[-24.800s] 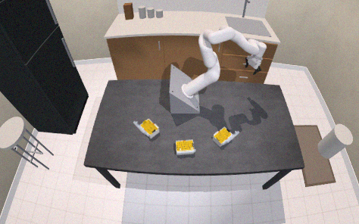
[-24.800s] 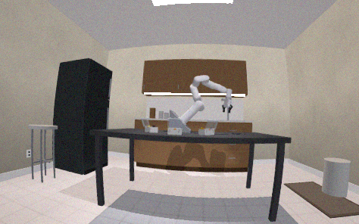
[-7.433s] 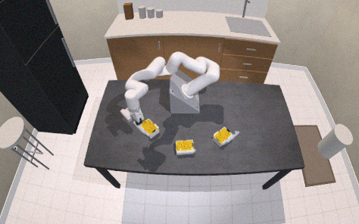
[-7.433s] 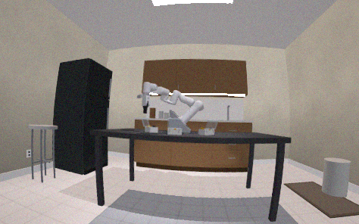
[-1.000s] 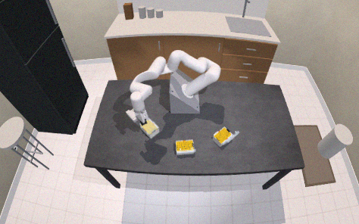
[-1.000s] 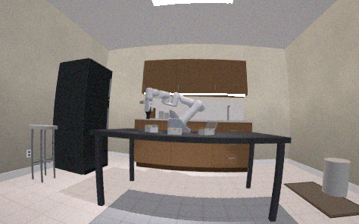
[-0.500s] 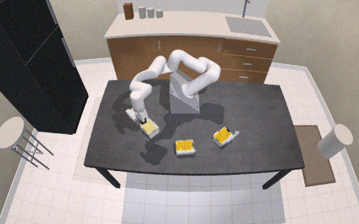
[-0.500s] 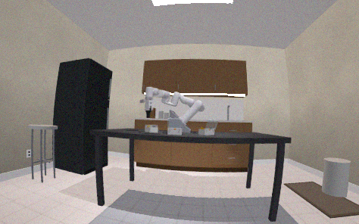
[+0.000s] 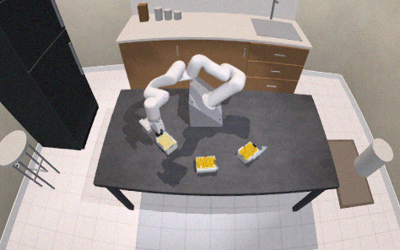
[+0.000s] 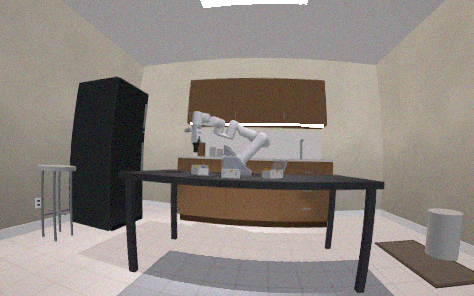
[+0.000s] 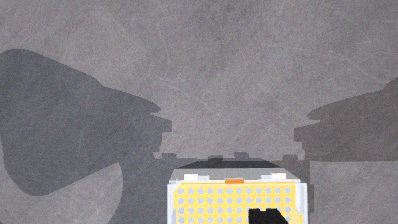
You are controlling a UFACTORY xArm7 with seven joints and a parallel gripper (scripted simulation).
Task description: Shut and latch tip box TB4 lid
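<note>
My hand is 3 cm past the yellow rack, 2 cm to the right of it and 13 cm above it. The rest, counted from my hand: white label: 8 cm behind, 6 cm to the left, 19 cm below; then tip box lid: 61 cm to the left, 9 cm below.
</note>
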